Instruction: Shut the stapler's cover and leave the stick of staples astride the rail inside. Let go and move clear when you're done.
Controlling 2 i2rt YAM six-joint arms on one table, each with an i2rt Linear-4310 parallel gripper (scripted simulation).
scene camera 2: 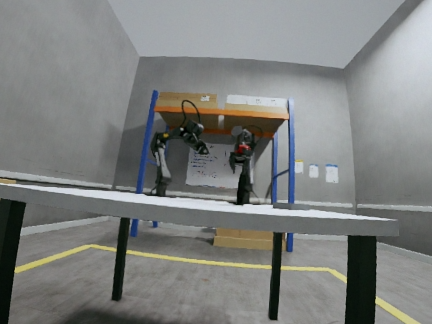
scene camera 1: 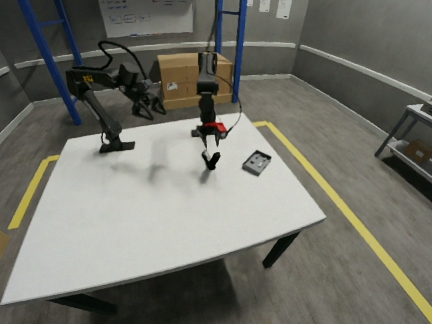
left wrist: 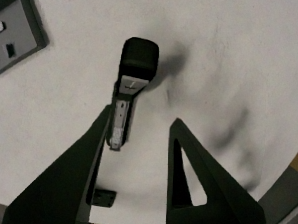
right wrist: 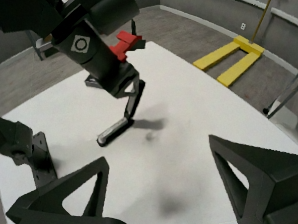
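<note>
Black stapler [left wrist: 142,55] and [right wrist: 123,124]. My left gripper [left wrist: 143,116] and [right wrist: 130,89]. My right gripper [scene camera 1: 160,117] and [right wrist: 154,152].
</note>
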